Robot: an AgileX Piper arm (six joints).
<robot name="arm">
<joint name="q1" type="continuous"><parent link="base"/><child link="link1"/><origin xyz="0 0 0.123"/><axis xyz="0 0 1"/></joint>
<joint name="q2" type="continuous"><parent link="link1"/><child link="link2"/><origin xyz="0 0 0"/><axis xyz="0 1 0"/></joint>
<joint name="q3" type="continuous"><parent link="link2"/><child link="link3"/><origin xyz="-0.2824 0 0.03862"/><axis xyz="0 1 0"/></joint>
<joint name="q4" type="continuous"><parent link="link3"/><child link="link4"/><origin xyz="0.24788 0 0.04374"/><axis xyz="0.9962 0 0.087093"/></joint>
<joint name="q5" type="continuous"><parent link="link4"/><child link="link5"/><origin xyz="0 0 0"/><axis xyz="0 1 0"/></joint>
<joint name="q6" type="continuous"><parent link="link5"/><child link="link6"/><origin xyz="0.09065 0 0.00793"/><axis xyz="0.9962 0 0.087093"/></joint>
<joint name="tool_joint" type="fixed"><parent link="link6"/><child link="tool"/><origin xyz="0 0 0" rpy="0 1.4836 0"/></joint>
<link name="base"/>
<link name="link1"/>
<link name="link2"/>
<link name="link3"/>
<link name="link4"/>
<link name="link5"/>
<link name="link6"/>
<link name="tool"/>
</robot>
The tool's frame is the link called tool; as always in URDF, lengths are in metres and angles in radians. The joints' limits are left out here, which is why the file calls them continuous.
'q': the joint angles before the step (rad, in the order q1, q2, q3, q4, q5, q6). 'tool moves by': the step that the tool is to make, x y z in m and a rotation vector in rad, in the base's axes. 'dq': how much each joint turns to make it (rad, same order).
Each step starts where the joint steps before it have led.
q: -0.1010, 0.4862, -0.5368, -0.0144, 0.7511, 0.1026
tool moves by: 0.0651, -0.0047, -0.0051, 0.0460, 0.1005, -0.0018
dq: 0.0002, 0.3236, -0.0728, 0.0331, -0.1461, 0.0034
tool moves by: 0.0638, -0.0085, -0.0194, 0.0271, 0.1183, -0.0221
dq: -0.0100, 0.3109, -0.1040, 0.0058, -0.0865, 0.0129
